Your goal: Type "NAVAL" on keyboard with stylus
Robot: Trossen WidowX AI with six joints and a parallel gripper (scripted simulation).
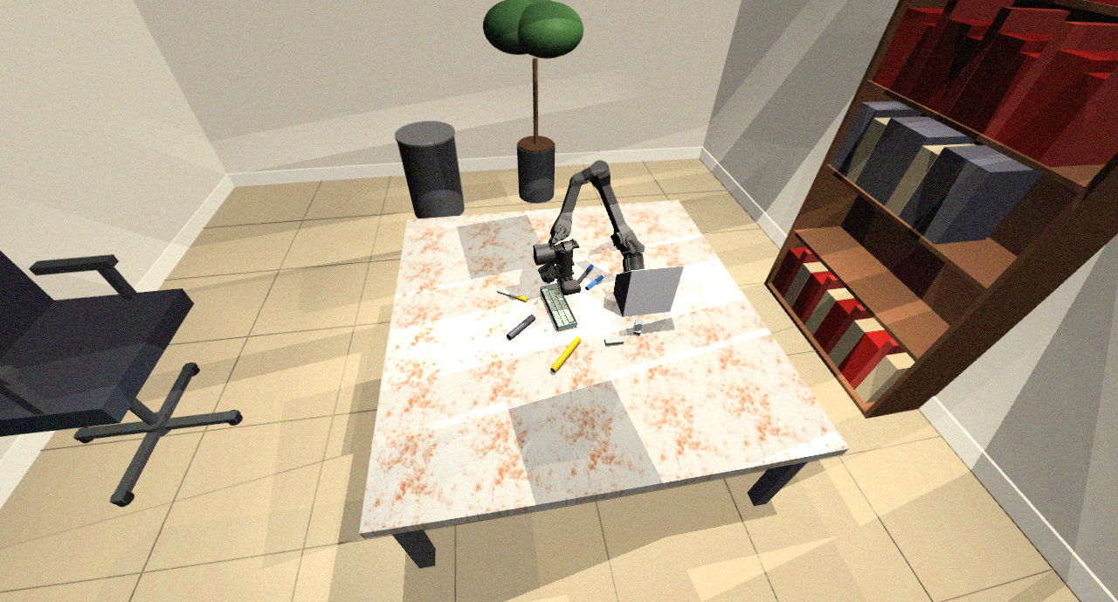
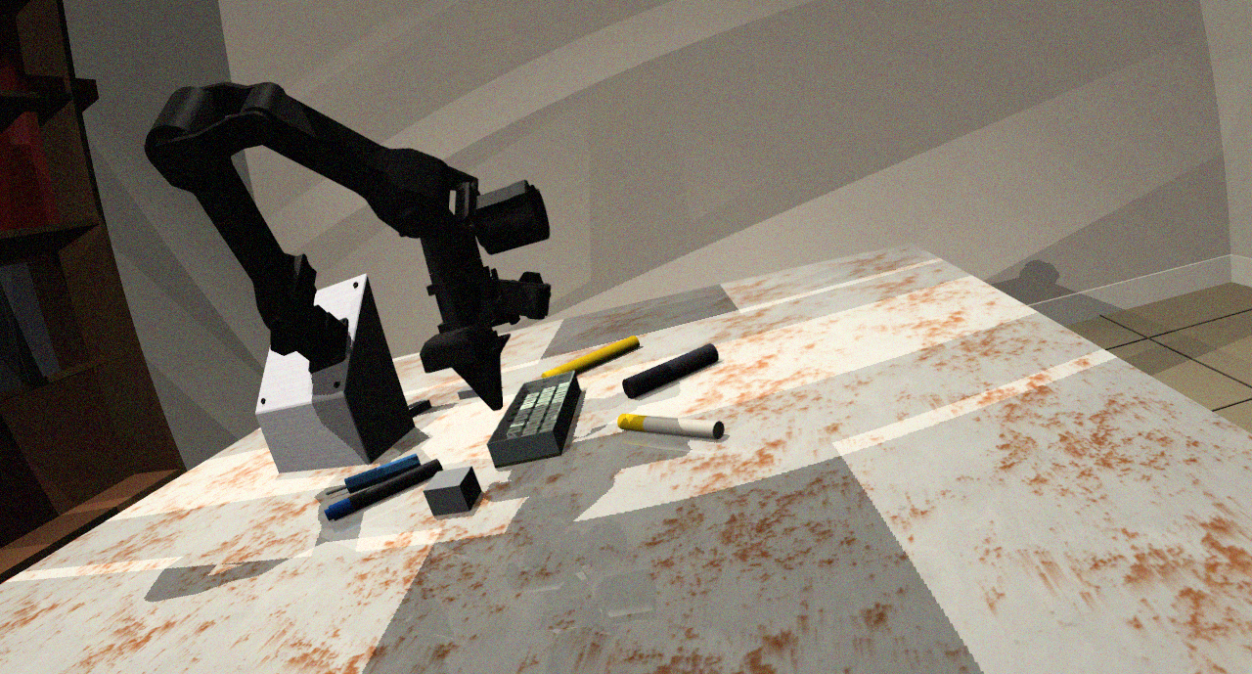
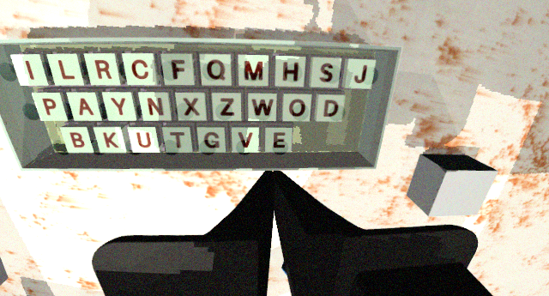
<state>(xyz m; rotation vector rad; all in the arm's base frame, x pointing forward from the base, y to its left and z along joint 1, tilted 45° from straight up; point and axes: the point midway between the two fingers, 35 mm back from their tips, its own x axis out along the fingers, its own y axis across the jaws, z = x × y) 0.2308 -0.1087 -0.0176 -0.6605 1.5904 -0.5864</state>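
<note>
My gripper tip is 17 cm past the blue stylus, 7 cm to the left of it and 3 cm above it. From my gripper tip the other things lie so: white-and-yellow marker 17 cm ahead, 5 cm to the right, 3 cm below; dark cylinder 17 cm ahead, 11 cm to the left, 3 cm below; grey cube 1 cm behind, 14 cm to the right, 3 cm below.
</note>
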